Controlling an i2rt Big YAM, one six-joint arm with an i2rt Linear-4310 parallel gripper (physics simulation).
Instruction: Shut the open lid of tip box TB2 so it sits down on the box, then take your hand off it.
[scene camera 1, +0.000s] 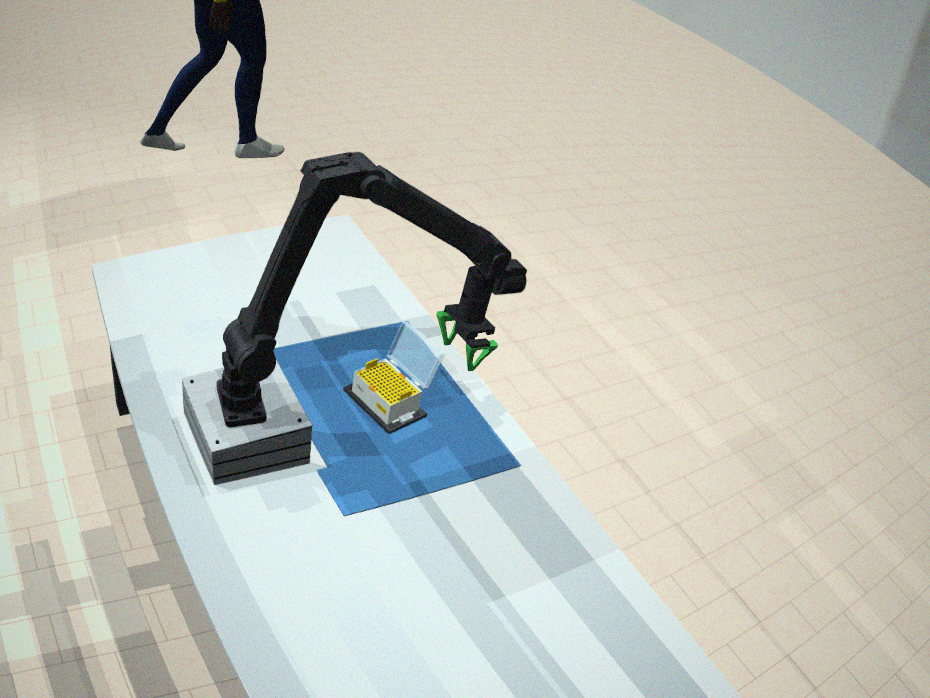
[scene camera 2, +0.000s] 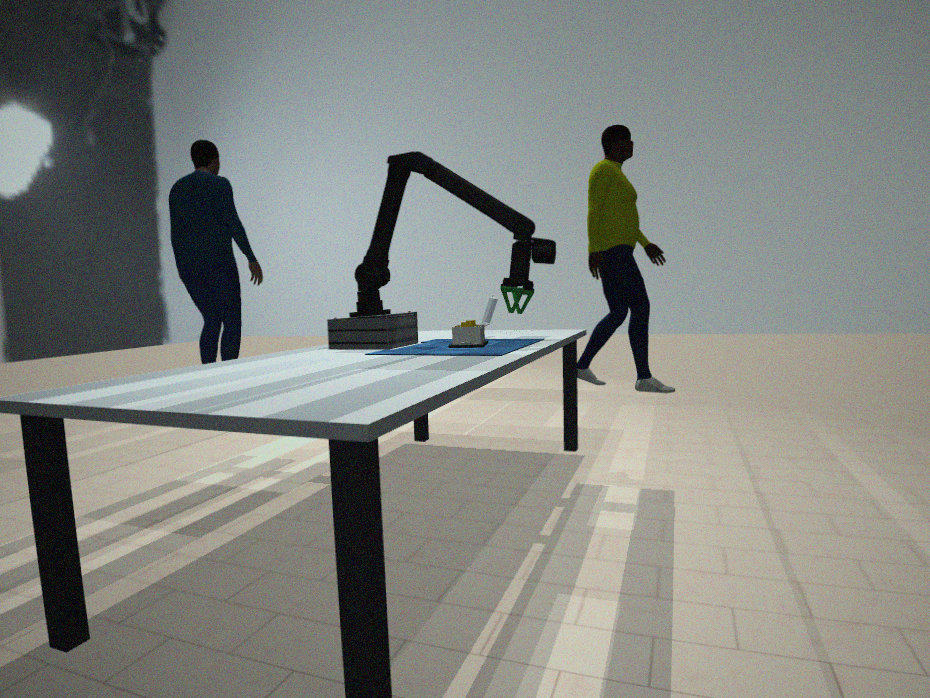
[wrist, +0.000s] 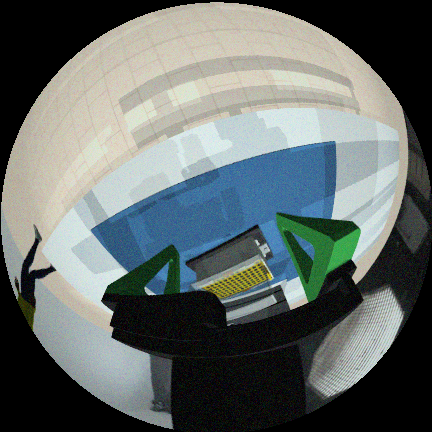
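Pixels of known places: gripper, between the fingertips: (scene camera 1: 458, 357) (scene camera 2: 515, 313) (wrist: 223, 235); arm's base, origin of its link: (scene camera 1: 240, 403) (scene camera 2: 370, 315).
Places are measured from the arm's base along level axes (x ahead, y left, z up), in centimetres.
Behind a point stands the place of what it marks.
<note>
The tip box TB2 (scene camera 1: 373, 401) @[x 29.7, y 3.1, z -6.4 cm] (scene camera 2: 468, 335) @[x 36.1, y 0.4, z -6.3 cm] (wrist: 239, 281) @[x 41.3, y 5.8, z 0.4 cm], white with a yellow tip rack, sits on a dark base plate on the blue mat; its label is not readable. Its clear lid (scene camera 1: 417, 356) @[x 40.1, y 8.1, z 0.1 cm] (scene camera 2: 489, 310) @[x 42.2, y 2.7, z 1.0 cm] stands open, tilted back on the side away from the arm's base. In the wrist view the lid is hard to make out. My gripper (scene camera 1: 460, 356) @[x 48.8, y 6.6, z -0.2 cm] (scene camera 2: 516, 311) @[x 48.8, y 6.6, z -0.2 cm] (wrist: 223, 235) @[x 48.8, y 6.6, z -0.2 cm] is open and empty, green fingers pointing down. It hangs beyond the lid's outer side, apart from it, with its fingertips near the height of the lid's upper edge.
The blue mat (scene camera 1: 458, 458) @[x 43.0, y -12.7, z -9.8 cm] (scene camera 2: 420, 347) @[x 21.3, y -3.3, z -9.8 cm] (wrist: 240, 185) @[x 48.6, y 2.6, z -9.8 cm] lies on the white table (scene camera 1: 375, 601) @[x 14.6, y -43.8, z -10.1 cm] (scene camera 2: 225, 398) @[x 37.1, y -87.2, z -10.1 cm]. The arm's grey base block (scene camera 1: 262, 458) @[x 2.3, y -10.0, z -5.5 cm] (scene camera 2: 373, 331) @[x 8.1, y -9.2, z -4.5 cm] stands beside the mat. A person in yellow (scene camera 2: 612, 206) and one in blue (scene camera 2: 202, 240) are on the floor behind the table.
</note>
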